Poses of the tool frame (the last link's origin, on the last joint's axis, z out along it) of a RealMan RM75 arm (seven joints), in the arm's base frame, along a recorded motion.
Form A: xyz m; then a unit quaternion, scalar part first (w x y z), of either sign.
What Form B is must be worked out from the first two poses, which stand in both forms.
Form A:
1: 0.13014, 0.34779, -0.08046, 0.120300, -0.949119, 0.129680, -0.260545
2: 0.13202, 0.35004, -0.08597, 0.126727, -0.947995, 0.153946, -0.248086
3: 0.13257, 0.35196, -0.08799, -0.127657, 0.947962, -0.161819, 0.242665
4: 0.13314, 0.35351, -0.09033, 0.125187, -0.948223, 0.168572, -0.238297
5: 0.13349, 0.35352, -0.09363, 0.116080, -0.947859, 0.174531, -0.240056
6: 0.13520, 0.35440, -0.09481, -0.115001, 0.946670, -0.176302, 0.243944
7: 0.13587, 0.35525, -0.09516, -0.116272, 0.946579, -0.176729, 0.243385
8: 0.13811, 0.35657, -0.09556, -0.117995, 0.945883, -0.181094, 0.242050
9: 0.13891, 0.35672, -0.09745, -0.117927, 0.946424, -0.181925, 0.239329
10: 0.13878, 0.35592, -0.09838, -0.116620, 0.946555, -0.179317, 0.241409
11: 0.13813, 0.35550, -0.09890, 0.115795, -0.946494, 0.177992, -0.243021
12: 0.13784, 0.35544, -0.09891, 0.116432, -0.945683, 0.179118, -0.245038
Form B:
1: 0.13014, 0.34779, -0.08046, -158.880, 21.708, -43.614
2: 0.13202, 0.35004, -0.08597, -158.110, 25.676, -41.377
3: 0.13257, 0.35196, -0.08799, -158.021, 26.974, -40.451
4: 0.13314, 0.35351, -0.09033, -158.287, 28.140, -39.779
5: 0.13349, 0.35352, -0.09363, -159.053, 29.287, -40.282
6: 0.13520, 0.35440, -0.09481, -158.952, 29.602, -40.960
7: 0.13587, 0.35525, -0.09516, -158.821, 29.652, -40.836
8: 0.13811, 0.35657, -0.09556, -158.547, 30.355, -40.572
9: 0.13891, 0.35672, -0.09745, -158.644, 30.495, -40.117
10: 0.13878, 0.35592, -0.09838, -158.785, 30.081, -40.496
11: 0.13813, 0.35550, -0.09890, -158.850, 29.872, -40.786
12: 0.13784, 0.35544, -0.09891, -158.656, 30.050, -41.110
